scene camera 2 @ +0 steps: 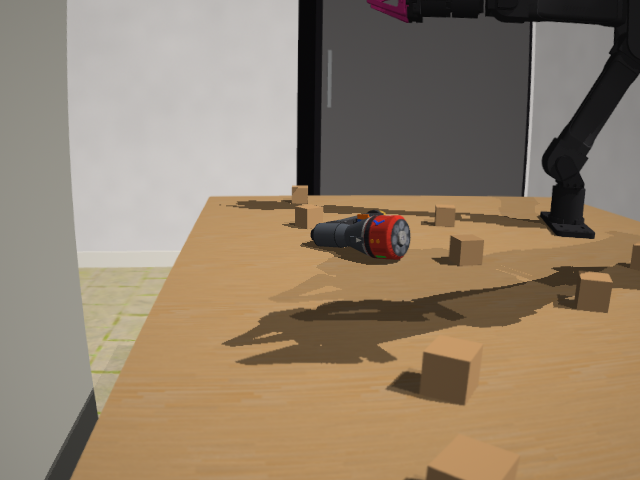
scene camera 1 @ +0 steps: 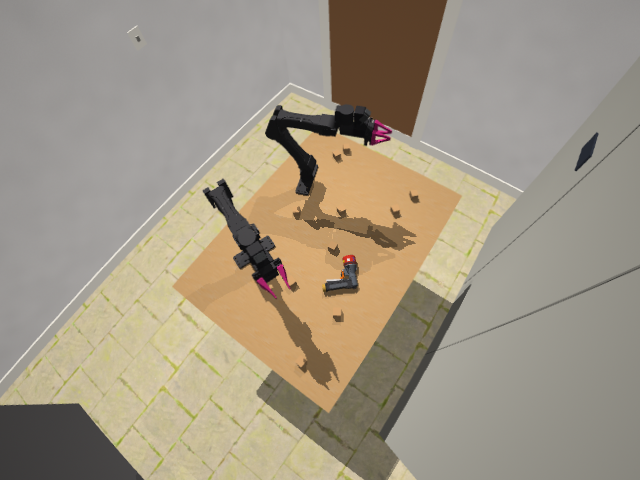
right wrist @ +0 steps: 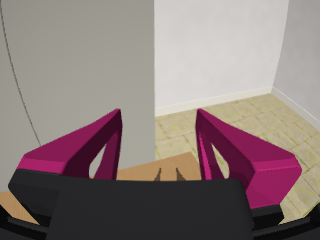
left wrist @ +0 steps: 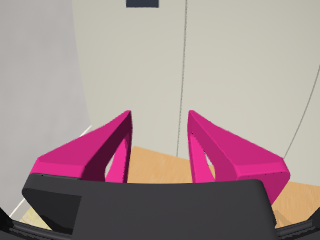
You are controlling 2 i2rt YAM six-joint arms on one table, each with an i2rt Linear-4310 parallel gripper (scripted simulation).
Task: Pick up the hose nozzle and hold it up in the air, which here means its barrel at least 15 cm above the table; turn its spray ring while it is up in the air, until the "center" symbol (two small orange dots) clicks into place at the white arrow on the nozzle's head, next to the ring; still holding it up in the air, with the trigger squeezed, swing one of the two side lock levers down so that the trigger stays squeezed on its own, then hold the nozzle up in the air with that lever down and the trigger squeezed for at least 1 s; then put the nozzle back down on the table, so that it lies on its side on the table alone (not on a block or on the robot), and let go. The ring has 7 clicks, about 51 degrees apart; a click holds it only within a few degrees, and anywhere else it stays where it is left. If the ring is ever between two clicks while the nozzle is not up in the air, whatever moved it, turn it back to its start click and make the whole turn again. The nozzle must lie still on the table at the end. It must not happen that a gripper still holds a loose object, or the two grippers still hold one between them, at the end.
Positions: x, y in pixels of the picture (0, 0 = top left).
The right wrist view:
my right gripper: 158, 117
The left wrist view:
my left gripper: 159, 119
